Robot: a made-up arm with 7 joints. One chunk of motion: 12 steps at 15 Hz.
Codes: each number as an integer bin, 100 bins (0 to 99) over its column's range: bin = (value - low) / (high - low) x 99, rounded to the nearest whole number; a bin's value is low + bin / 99 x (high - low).
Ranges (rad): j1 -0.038..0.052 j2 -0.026..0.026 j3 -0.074..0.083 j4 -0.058..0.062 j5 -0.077..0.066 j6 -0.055..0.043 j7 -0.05..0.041
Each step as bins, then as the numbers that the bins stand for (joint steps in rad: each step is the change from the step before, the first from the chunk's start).
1 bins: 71 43 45 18 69 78 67
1 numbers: 0.02655 -0.00341 -0.00264 -0.03618 0.02267 0.02221 0.01159
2 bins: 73 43 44 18 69 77 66
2 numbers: 0.02836 -0.00341 -0.00422 -0.03618 0.02267 0.02122 0.01067
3 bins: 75 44 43 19 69 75 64
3 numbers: 0.03018 -0.00289 -0.00581 -0.03497 0.02267 0.01924 0.00883
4 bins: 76 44 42 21 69 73 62
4 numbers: 0.03109 -0.00289 -0.00739 -0.03255 0.02267 0.01726 0.00699
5 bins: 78 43 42 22 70 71 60
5 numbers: 0.03291 -0.00341 -0.00739 -0.03133 0.02411 0.01528 0.00515
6 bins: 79 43 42 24 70 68 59
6 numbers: 0.03382 -0.00341 -0.00739 -0.02891 0.02411 0.01231 0.00423
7 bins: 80 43 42 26 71 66 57
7 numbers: 0.03473 -0.00341 -0.00739 -0.02648 0.02556 0.01033 0.00239
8 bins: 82 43 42 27 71 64 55
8 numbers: 0.03655 -0.00341 -0.00739 -0.02527 0.02556 0.00835 0.00056
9 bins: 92 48 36 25 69 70 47
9 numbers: 0.04564 -0.00079 -0.01691 -0.02770 0.02267 0.01429 -0.00680
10 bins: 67 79 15 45 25 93 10
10 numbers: 0.02291 0.01549 -0.05021 -0.00345 -0.04089 0.03706 -0.04081
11 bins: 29 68 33 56 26 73 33
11 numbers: -0.01164 0.00972 -0.02167 0.00988 -0.03944 0.01726 -0.01967
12 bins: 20 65 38 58 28 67 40
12 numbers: -0.01982 0.00814 -0.01374 0.01230 -0.03656 0.01132 -0.01323
